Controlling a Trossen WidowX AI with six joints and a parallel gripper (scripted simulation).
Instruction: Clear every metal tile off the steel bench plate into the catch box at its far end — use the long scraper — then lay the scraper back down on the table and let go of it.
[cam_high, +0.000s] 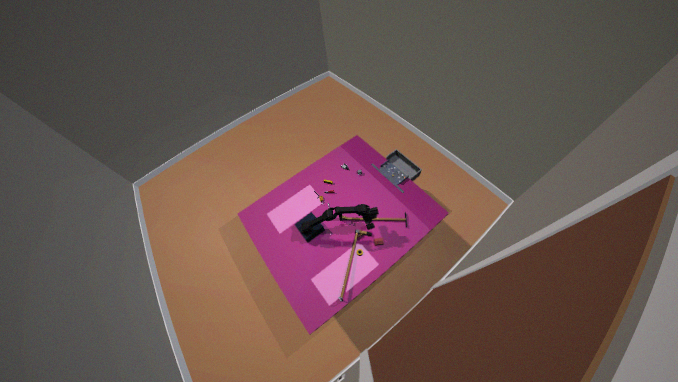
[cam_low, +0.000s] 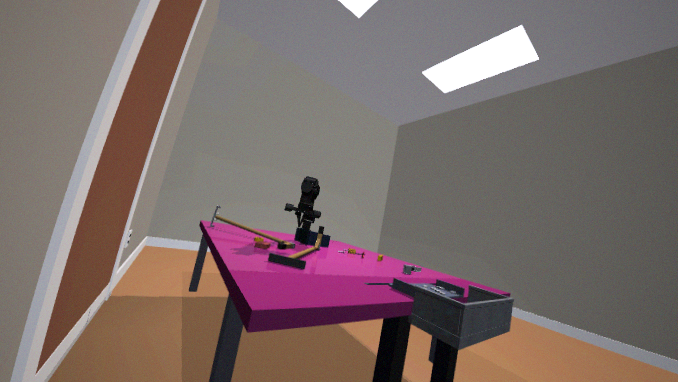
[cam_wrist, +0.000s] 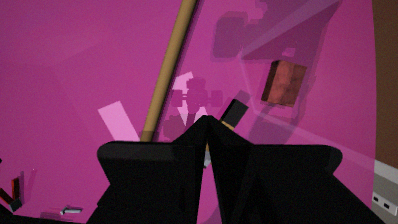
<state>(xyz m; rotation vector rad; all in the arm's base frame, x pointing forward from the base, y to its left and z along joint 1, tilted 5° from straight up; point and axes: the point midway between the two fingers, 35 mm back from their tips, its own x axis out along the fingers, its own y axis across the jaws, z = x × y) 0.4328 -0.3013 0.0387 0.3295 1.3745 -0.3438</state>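
My gripper tip is now 80 mm short of the long scraper, 60 mm above it and 30 mm to the right of it. Also, from my gripper tip: red-brown block (150 mm to the right, 110 mm below, 30 mm behind); then long wooden-handled tool (310 mm behind, 160 mm to the right, 80 mm below); then yellow ring (210 mm behind, 120 mm below, 110 mm to the right).
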